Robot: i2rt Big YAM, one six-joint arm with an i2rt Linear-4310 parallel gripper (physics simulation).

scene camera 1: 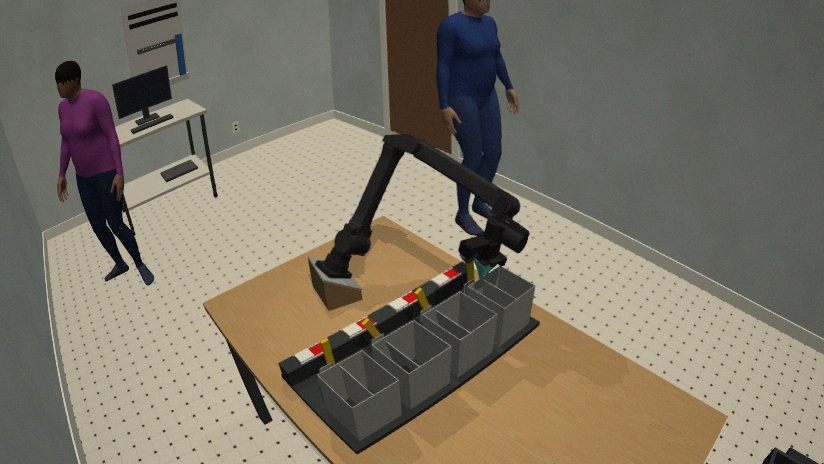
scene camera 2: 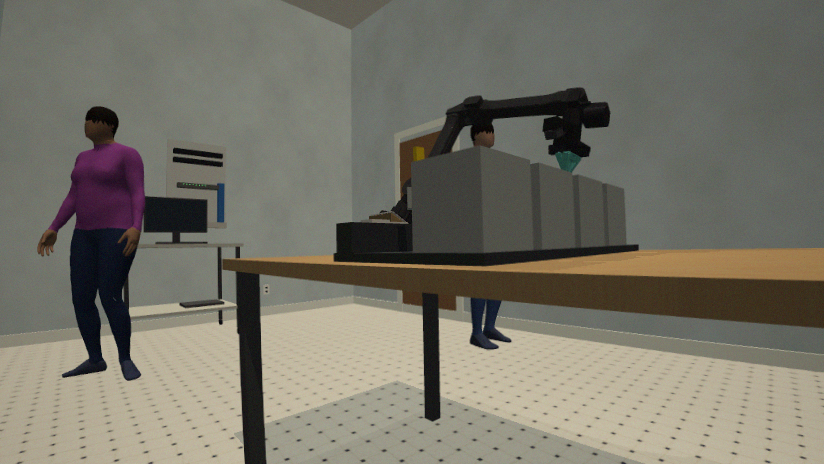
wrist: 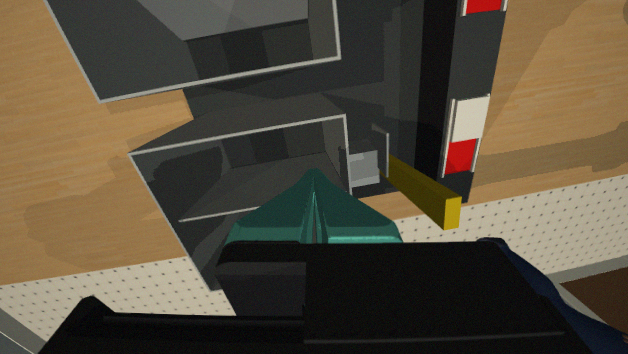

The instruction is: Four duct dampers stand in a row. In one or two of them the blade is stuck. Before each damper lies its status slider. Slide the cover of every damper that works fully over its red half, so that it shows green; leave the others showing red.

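Places are measured from the arm's base along level axes (x right, y ahead, z up), in metres.
Pixels of known places: gripper, between the fingertips: (scene camera 1: 481, 279) (wrist: 314, 177); arm's base, origin of its link: (scene camera 1: 332, 271).
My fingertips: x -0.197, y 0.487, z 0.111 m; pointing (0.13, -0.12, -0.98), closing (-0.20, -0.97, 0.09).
For each thing: its middle in the pictures, then the offset to it from my fingertips. "spot": a spot on its surface instead. Level surfaces: height alone.
- far lever, a spot on its surface: (wrist: 420, 189) spot: dx -0.033, dy -0.073, dz -0.008 m
- far slider's cover, middle of its body: (wrist: 468, 119) (scene camera 1: 440, 279) dx -0.034, dy -0.197, dz -0.123 m
- wooden table, height of its surface: dz -0.208 m
Four grey open-topped dampers (scene camera 1: 377, 412) (scene camera 1: 431, 374) (scene camera 1: 477, 345) (scene camera 1: 518, 311) stand in a row. Each has a yellow lever (scene camera 1: 327, 352) (scene camera 1: 371, 329) (scene camera 1: 422, 299) (scene camera 1: 470, 270) on the side facing the sliders. The far lever (wrist: 420, 189) slants in the wrist view. White covers (scene camera 1: 305, 355) (scene camera 1: 353, 330) (scene camera 1: 401, 303) (scene camera 1: 444, 278) sit beside exposed red halves; no green shows. The far slider's cover (wrist: 470, 118) lies beside its red half (wrist: 460, 157). My gripper (scene camera 1: 482, 277) (scene camera 2: 567, 170) (wrist: 314, 177) is shut and empty, at the far damper near its lever; its exact height above the rim is unclear.
The dampers and the black slider rail (scene camera 1: 380, 317) (wrist: 475, 55) share a dark base (scene camera 1: 441, 429) on the wooden table (scene camera 1: 605, 415) (scene camera 2: 720, 265). The arm's base wedge (scene camera 1: 340, 291) stands behind the rail. Two people (scene camera 1: 89, 132) (scene camera 1: 469, 63) stand beyond the table.
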